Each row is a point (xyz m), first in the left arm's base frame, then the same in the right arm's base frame.
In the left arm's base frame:
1: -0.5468 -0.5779 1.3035
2: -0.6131 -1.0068 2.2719
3: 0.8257 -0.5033 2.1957
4: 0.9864 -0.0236 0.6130
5: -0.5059 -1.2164 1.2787
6: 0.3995 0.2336 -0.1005
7: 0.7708 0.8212 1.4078
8: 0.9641 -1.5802 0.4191
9: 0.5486 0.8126 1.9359
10: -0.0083 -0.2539 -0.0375
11: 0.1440 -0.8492 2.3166
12: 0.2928 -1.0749 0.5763
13: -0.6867 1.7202 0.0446
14: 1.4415 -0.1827 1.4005
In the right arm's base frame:
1: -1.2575 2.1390 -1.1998
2: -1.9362 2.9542 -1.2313
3: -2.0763 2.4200 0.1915
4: -1.1742 1.0248 0.1736
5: -1.8012 1.9780 -1.4971
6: -0.4629 0.6613 -0.3570
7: -0.6608 1.9869 0.6237
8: -2.4021 0.5597 -0.6849
9: -0.7656 2.5474 0.5679
10: -0.7273 0.7837 -0.9254
11: -2.1303 2.7288 -0.5161
12: -1.7590 1.0607 -0.9419
13: 1.1782 1.5023 -0.4597
14: -1.7757 1.5252 0.6640

